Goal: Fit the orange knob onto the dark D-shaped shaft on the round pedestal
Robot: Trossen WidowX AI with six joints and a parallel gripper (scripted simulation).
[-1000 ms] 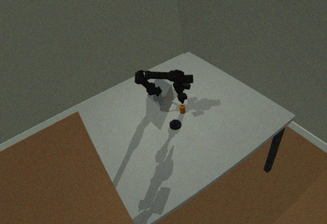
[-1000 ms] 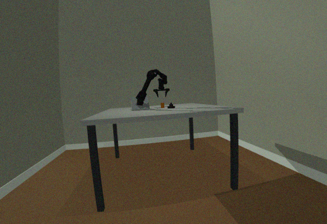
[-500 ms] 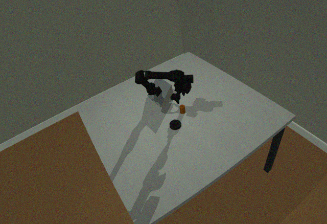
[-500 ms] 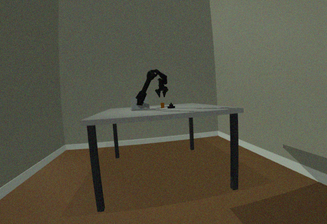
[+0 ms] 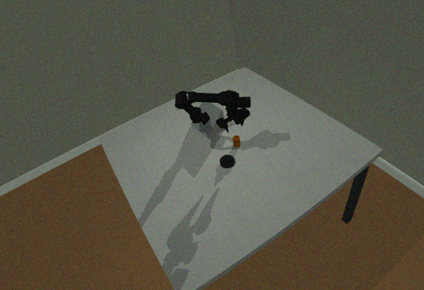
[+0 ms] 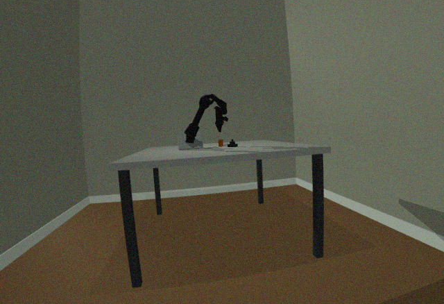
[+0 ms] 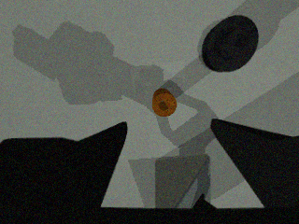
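The orange knob is 100 mm below my gripper tip. Also, from my gripper tip: dark round pedestal 120 mm to the right, 100 mm below, 90 mm ahead.
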